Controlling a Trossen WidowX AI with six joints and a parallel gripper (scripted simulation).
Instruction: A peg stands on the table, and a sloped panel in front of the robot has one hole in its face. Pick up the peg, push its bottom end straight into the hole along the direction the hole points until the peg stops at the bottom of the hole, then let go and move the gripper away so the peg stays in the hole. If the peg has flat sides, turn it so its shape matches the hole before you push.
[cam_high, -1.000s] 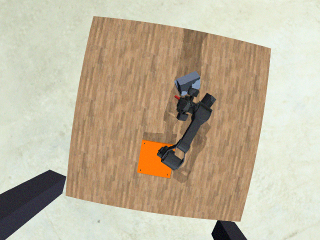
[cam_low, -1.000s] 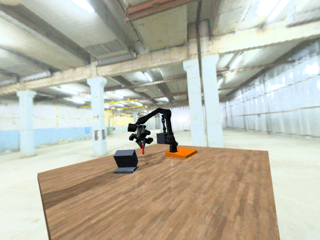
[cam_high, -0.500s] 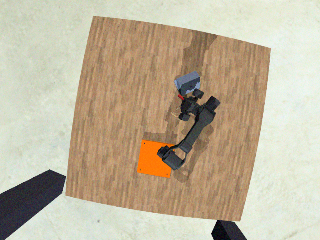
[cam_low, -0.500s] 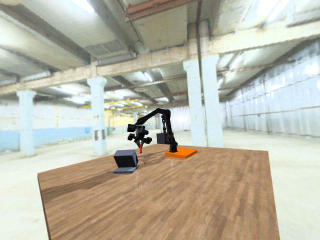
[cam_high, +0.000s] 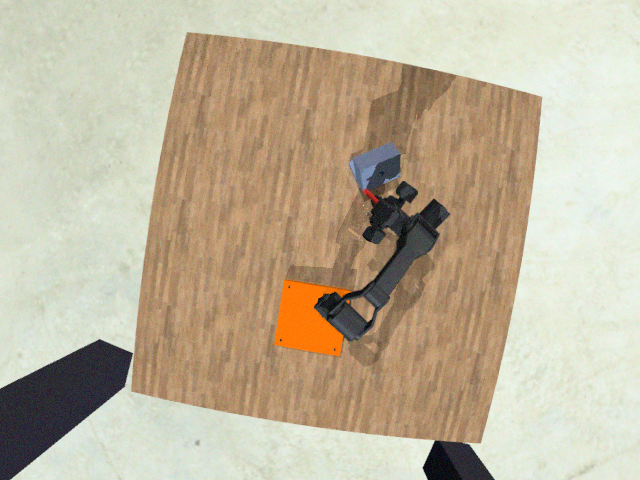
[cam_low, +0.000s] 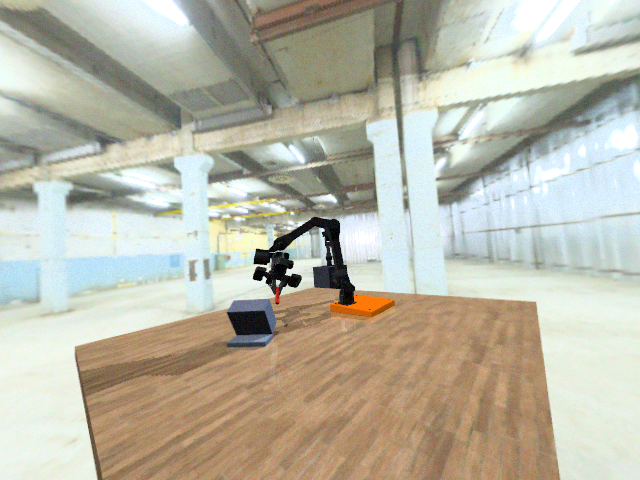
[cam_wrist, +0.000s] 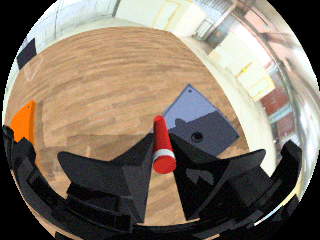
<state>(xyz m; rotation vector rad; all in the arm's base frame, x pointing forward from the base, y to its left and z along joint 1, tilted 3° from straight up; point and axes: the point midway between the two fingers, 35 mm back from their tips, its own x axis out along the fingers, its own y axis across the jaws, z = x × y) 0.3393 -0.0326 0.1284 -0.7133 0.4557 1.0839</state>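
The small dark hole is 90 mm ahead of my gripper tip, 10 mm to the right of it and 40 mm below it. The rest, counted from my gripper tip: small red peg: 10 mm behind, 10 mm to the right, 10 mm above; grey-blue sloped panel: 100 mm ahead, 10 mm to the left, 60 mm below.
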